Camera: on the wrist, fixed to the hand. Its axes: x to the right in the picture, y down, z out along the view.
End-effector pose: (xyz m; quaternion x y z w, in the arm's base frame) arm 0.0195 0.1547 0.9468 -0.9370 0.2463 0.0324 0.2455
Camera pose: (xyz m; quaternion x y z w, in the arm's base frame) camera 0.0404 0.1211 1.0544 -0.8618 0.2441 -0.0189 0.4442
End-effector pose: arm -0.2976 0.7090 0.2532 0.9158 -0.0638 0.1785 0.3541
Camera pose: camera -0.3078 0.8063 0.3129 0.9717 -0.0225 0.1837 0.1469
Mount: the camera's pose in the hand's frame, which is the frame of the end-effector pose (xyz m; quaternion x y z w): 0.0137 -0.0323 -0.1091 0.2172 -0.0038 -0.0026 0.9761
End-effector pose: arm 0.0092 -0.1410 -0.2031 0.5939 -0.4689 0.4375 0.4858
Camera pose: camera 0.0364 -0.0322 -0.1793 0.6881 -0.3630 0.5254 0.3446
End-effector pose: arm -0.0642 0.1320 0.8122 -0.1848 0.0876 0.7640 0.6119
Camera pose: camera -0.0163 0.1127 0.7099 -0.0448 0.2487 0.7259 0.6398
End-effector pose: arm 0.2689 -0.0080 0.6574 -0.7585 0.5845 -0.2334 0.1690
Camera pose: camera 0.2377 -0.0110 0.7676 -0.7061 0.5172 -0.3523 0.3313
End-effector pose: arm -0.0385 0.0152 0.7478 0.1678 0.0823 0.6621 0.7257
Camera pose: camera -0.0441 0.0413 0.6363 0.3237 0.2218 0.6259 0.6740
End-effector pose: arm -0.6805 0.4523 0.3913 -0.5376 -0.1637 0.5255 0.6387
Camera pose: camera -0.5746 0.4120 0.3740 -0.3836 -0.0495 0.5489 0.7410
